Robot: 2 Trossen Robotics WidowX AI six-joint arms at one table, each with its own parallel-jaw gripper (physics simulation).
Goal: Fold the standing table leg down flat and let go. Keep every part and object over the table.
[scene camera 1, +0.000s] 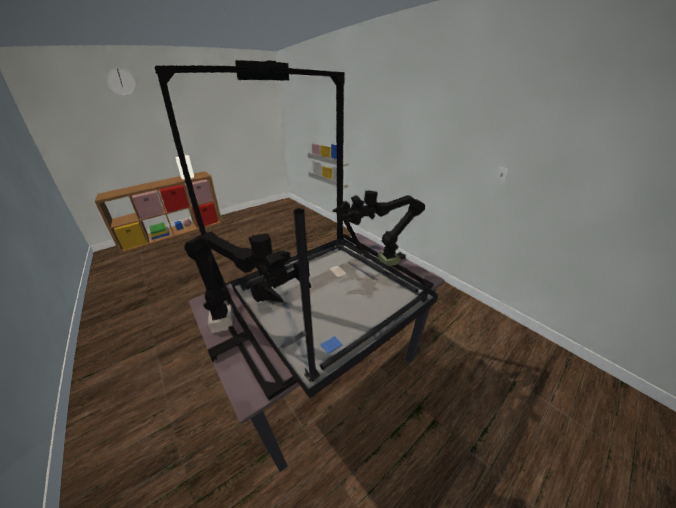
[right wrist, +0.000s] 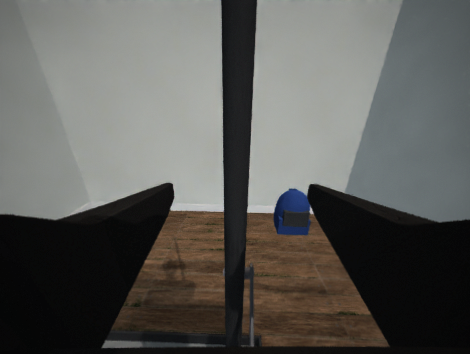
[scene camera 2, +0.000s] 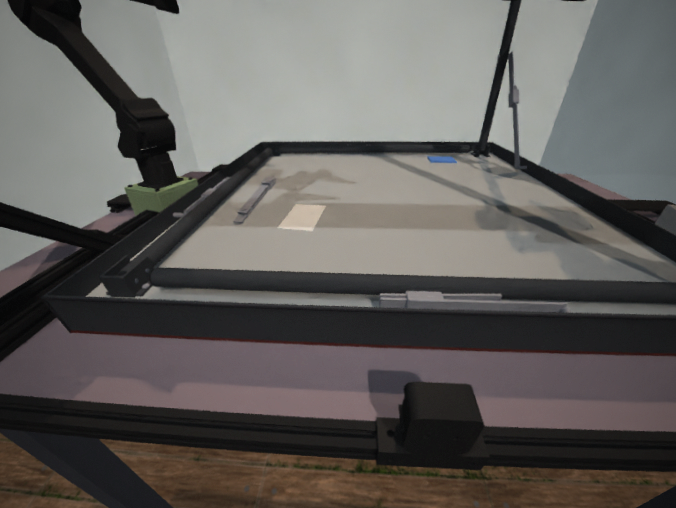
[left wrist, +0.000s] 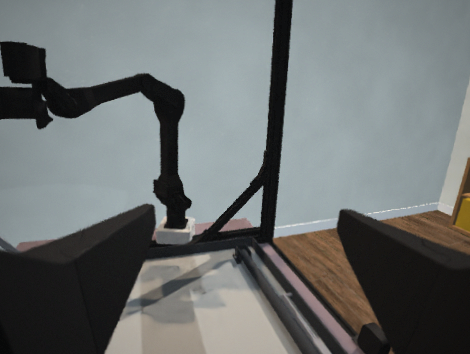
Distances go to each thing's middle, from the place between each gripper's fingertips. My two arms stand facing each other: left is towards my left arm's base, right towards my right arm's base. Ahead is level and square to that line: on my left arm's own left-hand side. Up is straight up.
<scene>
I see my left gripper 1 cm short of the white card (scene camera 2: 302, 217), 1 cm to the right of it and 35 cm above it.
My right gripper is now 490 mm past the white card, 420 mm to the right of it and 390 mm above it.
</scene>
